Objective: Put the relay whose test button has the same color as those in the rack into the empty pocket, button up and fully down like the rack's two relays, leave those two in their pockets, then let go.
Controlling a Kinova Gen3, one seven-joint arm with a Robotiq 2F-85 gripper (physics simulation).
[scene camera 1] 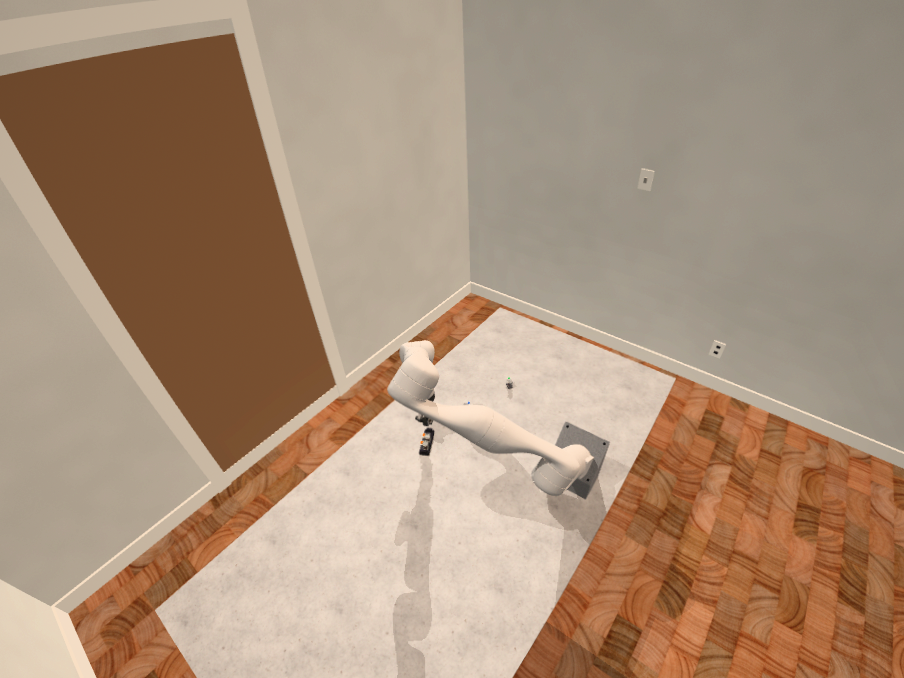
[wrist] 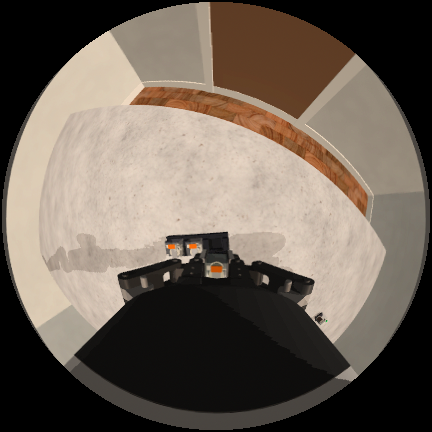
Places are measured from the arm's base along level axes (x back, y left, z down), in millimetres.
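Pixels of known places: gripper, fingertip midpoint: [scene camera 1: 427, 422] [wrist: 216, 257]; arm's base, origin of the base link: [scene camera 1: 576, 459].
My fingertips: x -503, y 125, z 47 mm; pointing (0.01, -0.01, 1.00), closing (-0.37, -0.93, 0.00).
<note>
Ahead of a thing's pixels: the offset from my fingertips to its top centre. "*": to the spot under its first point. Level surfaces: height alone.
My gripper [scene camera 1: 424, 418] [wrist: 216, 257] is shut on an orange-button relay {dx +5, dy -2, dz -42 mm} [wrist: 216, 270], whose button faces the wrist camera. The dark rack {* dx +42, dy +76, dz +58 mm} [scene camera 1: 424, 452] [wrist: 197, 235] lies on the mat. Two orange-button relays {dx +30, dy +59, dz +29 mm} [wrist: 172, 248] {dx +15, dy +30, dz +29 mm} [wrist: 193, 247] sit side by side in it, at the left and middle in the wrist view. Its empty pocket {* dx -1, dy -1, dz +74 mm} [wrist: 217, 242] is at the right end, just beyond the held relay in that view. The fingers and held relay partly cover the pocket's near side. The height of the held relay above the rack cannot be told.
A green-button relay {dx +110, dy -374, dz +33 mm} [scene camera 1: 508, 383] [wrist: 320, 318] stands on the grey mat {dz +77 mm} [scene camera 1: 328, 532] [wrist: 190, 170], away from the rack. A small blue-button item {dx +40, dy -179, dz +33 mm} [scene camera 1: 468, 403] shows behind the arm [scene camera 1: 485, 426] in the scene view, mostly hidden. The arm's base plate [scene camera 1: 573, 435] lies to the right.
</note>
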